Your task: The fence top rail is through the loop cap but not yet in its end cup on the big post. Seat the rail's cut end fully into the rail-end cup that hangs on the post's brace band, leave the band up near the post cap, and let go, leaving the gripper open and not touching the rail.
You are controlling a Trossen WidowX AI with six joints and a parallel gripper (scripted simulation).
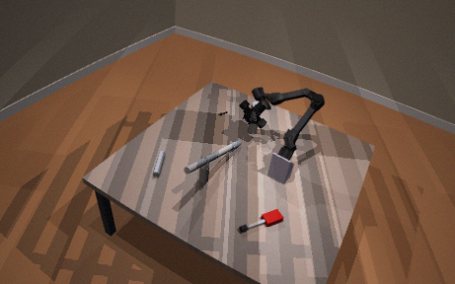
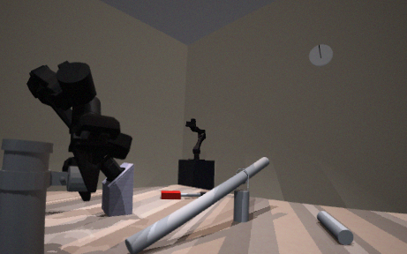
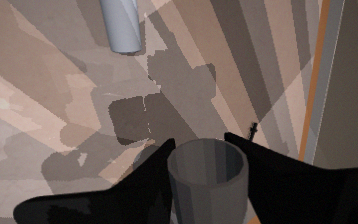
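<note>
My gripper tip is 30 mm to the left of the rail-end cup, 30 mm below it and 10 mm past it. The rest, counted from my gripper tip: small black part 240 mm ahead, 130 mm to the right, 120 mm below; then short pipe 520 mm to the left, 210 mm ahead, 110 mm below; then short line post 450 mm to the left, 40 mm behind, 20 mm below.
</note>
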